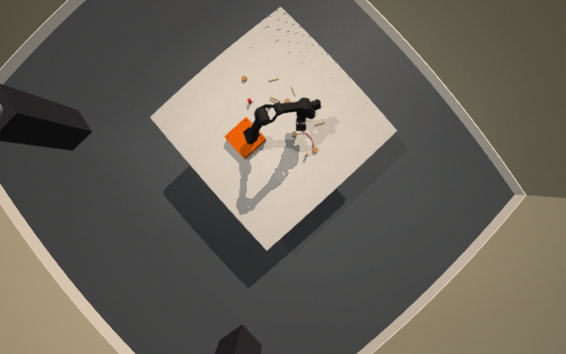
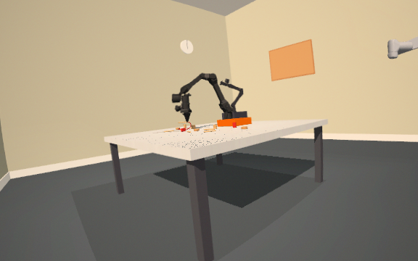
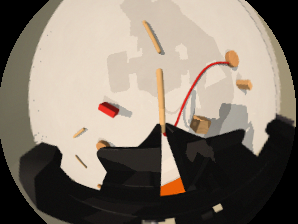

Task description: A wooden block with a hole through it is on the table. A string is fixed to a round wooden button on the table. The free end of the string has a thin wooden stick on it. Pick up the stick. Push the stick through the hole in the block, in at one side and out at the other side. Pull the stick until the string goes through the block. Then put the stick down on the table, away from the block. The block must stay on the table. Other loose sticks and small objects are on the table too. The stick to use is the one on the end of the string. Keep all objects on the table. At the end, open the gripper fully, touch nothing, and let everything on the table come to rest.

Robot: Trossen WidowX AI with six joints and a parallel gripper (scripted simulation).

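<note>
My gripper tip is now 10 mm to the left of the thin wooden stick and 10 mm short of it. Round my gripper tip: wooden block (80 mm behind, 50 mm to the right, 50 mm below); round wooden button (220 mm to the right, 50 mm below, 30 mm behind); red cube (80 mm ahead, 60 mm to the left, 50 mm below).
</note>
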